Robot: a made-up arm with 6 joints. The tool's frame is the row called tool.
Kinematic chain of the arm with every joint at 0, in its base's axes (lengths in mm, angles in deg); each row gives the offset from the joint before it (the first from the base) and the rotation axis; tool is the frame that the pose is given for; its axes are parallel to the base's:
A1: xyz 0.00 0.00 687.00 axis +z
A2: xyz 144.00 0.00 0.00 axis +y
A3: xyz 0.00 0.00 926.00 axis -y
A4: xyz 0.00 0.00 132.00 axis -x
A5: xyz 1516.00 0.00 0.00 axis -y
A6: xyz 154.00 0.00 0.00 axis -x
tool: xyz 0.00 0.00 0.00
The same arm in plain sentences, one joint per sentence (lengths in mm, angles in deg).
The arm has six revolute joints in a row. What follows holds with every joint at zero, and every direction is one of the base frame's. Joint 1 lies 687 mm along +z from the base frame's origin and rotates about +z. Joint 2 lies 144 mm along +x from joint 1 and rotates about +y. Joint 3 lies 926 mm along +z from joint 2 and rotates about -y. Joint 4 lies 132 mm along +z from joint 3 and rotates about -x. Joint 5 lies 1516 mm along +x from joint 4 and rotates about -y. Joint 6 lies 154 mm along +x from joint 5 and rotates about -x. The tool frame, which is the frame that the pose is given for, lies at the same point as joint 6; its axes are parallel to the base frame's.
